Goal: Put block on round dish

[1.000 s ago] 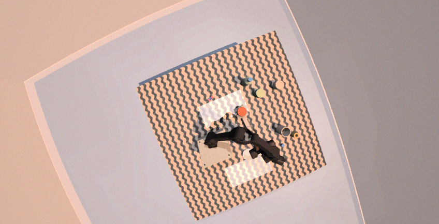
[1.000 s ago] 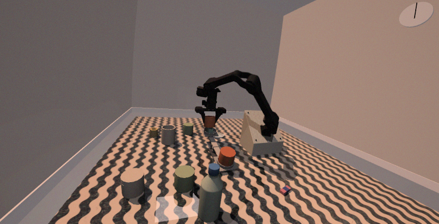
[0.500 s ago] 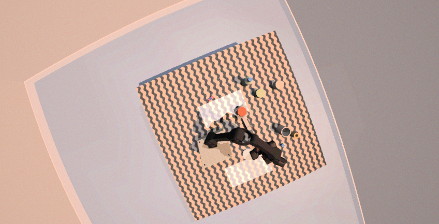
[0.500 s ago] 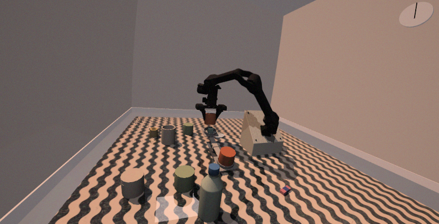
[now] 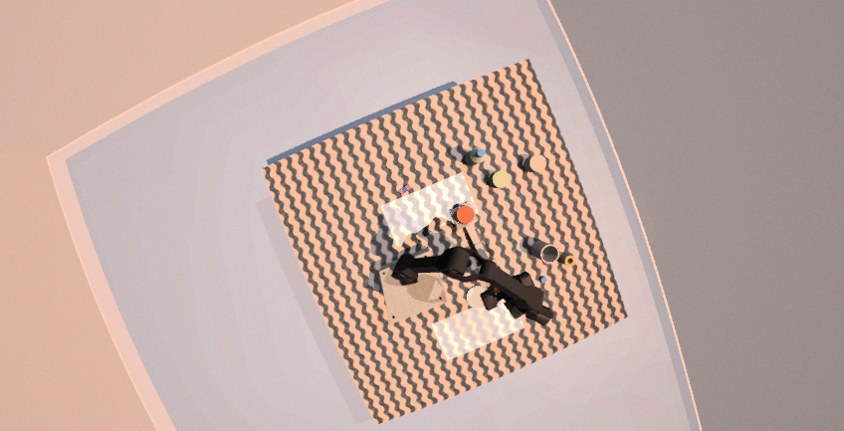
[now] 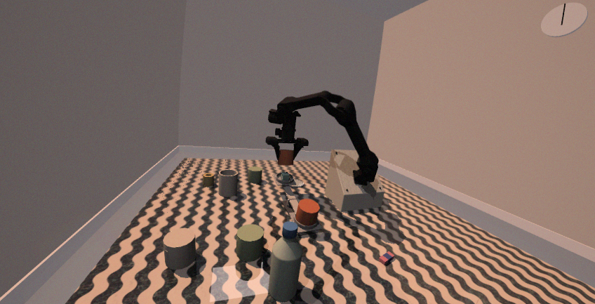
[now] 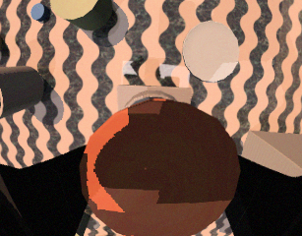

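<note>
Now: gripper tip 2 cm to the right of the pale green block and 7 cm above it. Round my gripper tip: grey mug (25 cm ahead, 3 cm to the left, 12 cm below); yellow ring (35 cm ahead, 5 cm to the right, 14 cm below); round dish (8 cm behind, 10 cm to the right, 16 cm below).
</note>
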